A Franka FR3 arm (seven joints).
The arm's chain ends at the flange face. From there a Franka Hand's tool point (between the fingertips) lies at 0.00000 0.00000 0.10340 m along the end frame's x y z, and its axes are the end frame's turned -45 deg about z.
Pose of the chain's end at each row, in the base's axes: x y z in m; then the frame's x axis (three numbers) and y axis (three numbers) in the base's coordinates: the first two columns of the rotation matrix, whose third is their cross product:
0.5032 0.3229 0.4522 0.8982 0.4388 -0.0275 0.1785 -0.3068 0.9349
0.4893 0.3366 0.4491 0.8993 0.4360 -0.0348 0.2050 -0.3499 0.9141
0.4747 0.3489 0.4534 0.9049 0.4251 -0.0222 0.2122 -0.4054 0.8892
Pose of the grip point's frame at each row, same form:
0.5447 0.2356 0.4156 0.5089 0.5272 -0.6805 0.7613 0.0933 0.6416
0.5293 0.2509 0.4073 0.4909 0.5557 -0.6710 0.7809 0.0609 0.6218
0.5129 0.2652 0.4061 0.4898 0.5873 -0.6445 0.7899 0.0139 0.6131

